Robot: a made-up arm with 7 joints.
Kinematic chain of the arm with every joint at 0, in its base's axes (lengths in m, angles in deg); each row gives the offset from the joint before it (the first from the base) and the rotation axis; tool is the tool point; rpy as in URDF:
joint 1: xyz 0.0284 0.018 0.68 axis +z
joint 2: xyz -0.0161 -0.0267 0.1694 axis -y
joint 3: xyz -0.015 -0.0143 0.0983 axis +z
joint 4: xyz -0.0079 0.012 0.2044 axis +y
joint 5: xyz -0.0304 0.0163 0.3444 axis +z
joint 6: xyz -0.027 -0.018 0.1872 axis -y
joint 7: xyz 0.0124 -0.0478 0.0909 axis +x
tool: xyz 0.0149 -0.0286 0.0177 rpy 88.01 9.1 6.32
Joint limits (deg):
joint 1: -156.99..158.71
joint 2: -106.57..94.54
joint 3: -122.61..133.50
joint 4: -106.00..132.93
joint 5: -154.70..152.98
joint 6: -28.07..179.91
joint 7: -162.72..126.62
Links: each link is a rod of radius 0.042 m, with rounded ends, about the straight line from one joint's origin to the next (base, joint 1, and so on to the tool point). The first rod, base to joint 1, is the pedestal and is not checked.
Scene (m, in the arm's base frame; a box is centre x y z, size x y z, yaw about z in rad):
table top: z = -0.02
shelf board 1: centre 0.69 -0.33 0.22 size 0.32 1 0.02 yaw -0.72
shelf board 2: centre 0.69 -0.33 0.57 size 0.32 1 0.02 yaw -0.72
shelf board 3: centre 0.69 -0.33 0.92 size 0.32 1 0.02 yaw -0.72
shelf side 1: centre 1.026 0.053 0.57 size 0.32 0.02 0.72 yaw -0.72
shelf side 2: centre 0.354 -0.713 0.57 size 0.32 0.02 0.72 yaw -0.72
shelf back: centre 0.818 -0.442 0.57 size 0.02 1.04 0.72 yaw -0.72
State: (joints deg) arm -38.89 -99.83 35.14 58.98 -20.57 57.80 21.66
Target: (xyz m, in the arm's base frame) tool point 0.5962 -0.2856 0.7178
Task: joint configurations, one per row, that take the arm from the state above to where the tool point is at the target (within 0.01 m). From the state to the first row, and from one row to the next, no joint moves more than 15 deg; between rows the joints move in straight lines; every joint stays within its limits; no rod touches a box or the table.
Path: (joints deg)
1: -42.33 -95.11 34.94 71.87 -18.51 59.42 23.45
2: -45.78 -90.38 34.75 84.76 -16.45 61.04 25.23
3: -49.22 -85.66 34.55 97.65 -14.38 62.67 27.02
4: -54.44 -72.09 38.73 105.98 -13.62 69.04 28.29
5: -59.66 -58.51 42.91 114.30 -12.85 75.41 29.55
6: -64.87 -44.94 47.09 122.62 -12.08 81.78 30.82
7: -70.09 -31.37 51.26 130.94 -11.31 88.15 32.09
8: -67.35 -39.15 49.43 120.22 -12.80 83.48 30.84
9: -64.62 -46.94 47.60 109.49 -14.28 78.81 29.58
10: -61.88 -54.72 45.76 98.76 -15.77 74.13 28.33

